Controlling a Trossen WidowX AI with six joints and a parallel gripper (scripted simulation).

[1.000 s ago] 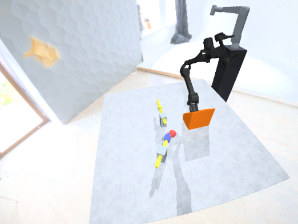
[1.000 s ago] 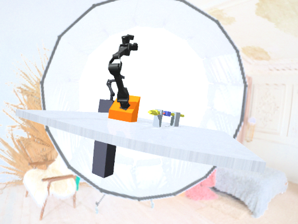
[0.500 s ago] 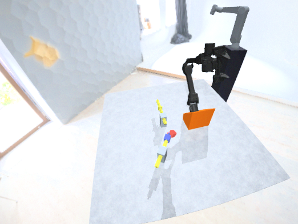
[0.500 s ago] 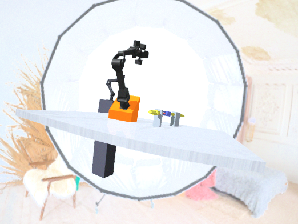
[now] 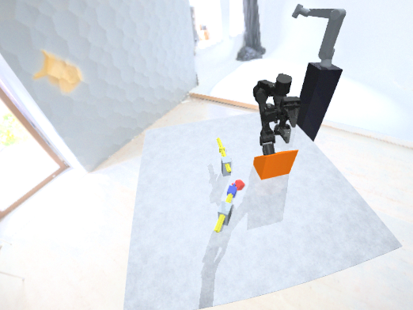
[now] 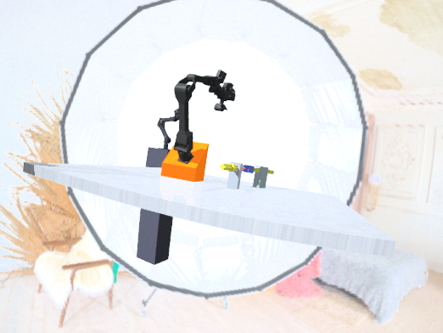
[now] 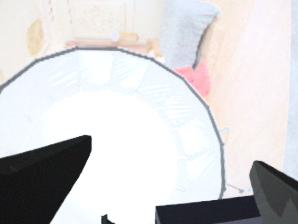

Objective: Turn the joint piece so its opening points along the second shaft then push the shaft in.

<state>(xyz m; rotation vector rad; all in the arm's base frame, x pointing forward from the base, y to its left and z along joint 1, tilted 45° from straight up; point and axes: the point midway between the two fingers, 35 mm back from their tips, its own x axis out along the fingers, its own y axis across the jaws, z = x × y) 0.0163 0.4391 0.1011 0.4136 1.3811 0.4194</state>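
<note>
My gripper tip is 390 mm above the red square joint piece, 150 mm short of it and 90 mm to the left of it.
</note>
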